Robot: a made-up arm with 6 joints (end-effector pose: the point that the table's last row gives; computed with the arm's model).
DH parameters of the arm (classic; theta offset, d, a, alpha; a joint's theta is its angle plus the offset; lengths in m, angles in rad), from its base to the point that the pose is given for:
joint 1: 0 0.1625 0 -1.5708
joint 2: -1.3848 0 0.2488 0
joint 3: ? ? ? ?
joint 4: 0 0.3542 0 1.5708
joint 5: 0 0 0.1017 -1.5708
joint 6: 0 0.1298 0 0
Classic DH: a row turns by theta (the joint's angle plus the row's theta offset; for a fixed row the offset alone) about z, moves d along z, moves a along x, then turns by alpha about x.
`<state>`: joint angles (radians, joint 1 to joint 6).
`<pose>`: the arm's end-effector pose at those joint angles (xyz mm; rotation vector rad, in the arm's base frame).
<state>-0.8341 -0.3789 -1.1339 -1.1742 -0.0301 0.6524</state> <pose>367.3 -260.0 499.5 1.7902 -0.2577 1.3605</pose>
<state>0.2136 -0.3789 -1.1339 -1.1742 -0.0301 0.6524</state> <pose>408.8 188.3 499.5 1.9896 0.7967 2.0262</pose>
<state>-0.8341 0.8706 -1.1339 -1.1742 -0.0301 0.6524</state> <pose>380.2 -274.2 -148.0 2.9356 -0.4566 0.3460</pose>
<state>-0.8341 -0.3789 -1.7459 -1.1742 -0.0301 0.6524</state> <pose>272.1 -155.1 762.5 1.1334 -0.1493 1.6294</pose>
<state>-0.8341 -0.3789 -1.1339 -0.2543 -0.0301 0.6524</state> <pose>317.3 -310.2 560.8 1.6879 -1.1859 1.9584</pose>
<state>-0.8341 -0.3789 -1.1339 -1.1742 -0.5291 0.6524</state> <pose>356.4 -182.5 521.7 1.7062 0.1707 1.7913</pose>
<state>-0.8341 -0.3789 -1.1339 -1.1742 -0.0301 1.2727</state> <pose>367.3 -260.0 499.5 1.7809 -0.8671 1.7743</pose>
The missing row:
joint 3: 1.3848 0 0.0801 -1.5708
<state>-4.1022 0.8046 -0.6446 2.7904 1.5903 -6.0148</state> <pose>-230.3 250.3 -181.1 -1.9946 1.0007 1.9379</pose>
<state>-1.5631 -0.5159 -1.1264 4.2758 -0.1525 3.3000</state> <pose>111.9 -382.3 460.4 0.4576 -2.0986 2.1568</pose>
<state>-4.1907 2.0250 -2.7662 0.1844 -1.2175 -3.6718</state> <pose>-262.8 515.0 -51.9 -1.1897 0.5302 1.3122</pose>
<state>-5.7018 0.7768 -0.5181 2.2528 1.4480 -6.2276</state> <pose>144.3 202.9 -190.0 -1.1939 1.6574 1.1906</pose>
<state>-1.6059 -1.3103 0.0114 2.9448 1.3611 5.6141</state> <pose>10.6 -288.5 317.9 0.0492 0.6453 -2.2069</pose>
